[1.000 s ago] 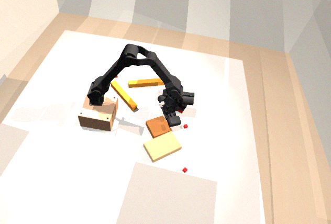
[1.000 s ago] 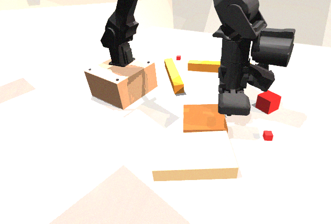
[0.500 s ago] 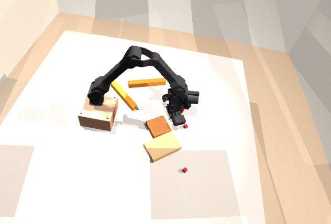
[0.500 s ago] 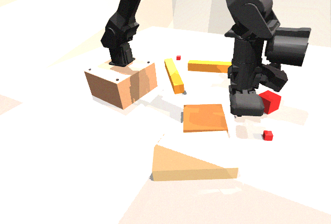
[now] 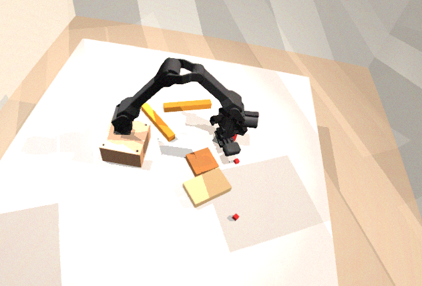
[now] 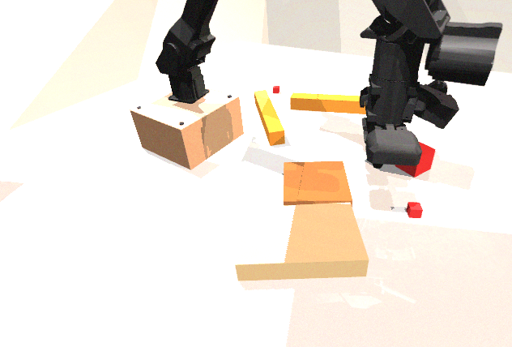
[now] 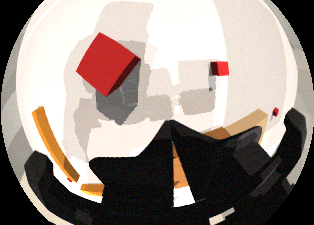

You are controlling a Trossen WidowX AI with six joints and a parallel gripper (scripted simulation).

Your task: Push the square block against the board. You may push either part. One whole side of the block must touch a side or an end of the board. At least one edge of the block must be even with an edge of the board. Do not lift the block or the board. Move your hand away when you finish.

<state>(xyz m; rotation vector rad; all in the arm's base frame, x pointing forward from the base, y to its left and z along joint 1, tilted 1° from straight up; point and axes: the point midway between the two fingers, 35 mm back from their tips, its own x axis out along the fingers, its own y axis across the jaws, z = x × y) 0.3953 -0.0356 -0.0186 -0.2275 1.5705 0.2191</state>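
My gripper tip is 8 cm past the square block, 7 cm to the left of it and 2 cm above it. Round my gripper tip: red cube: 6 cm to the left, 5 cm ahead, 1 cm below; then pale yellow slab: 18 cm to the right, 7 cm behind, 2 cm below.
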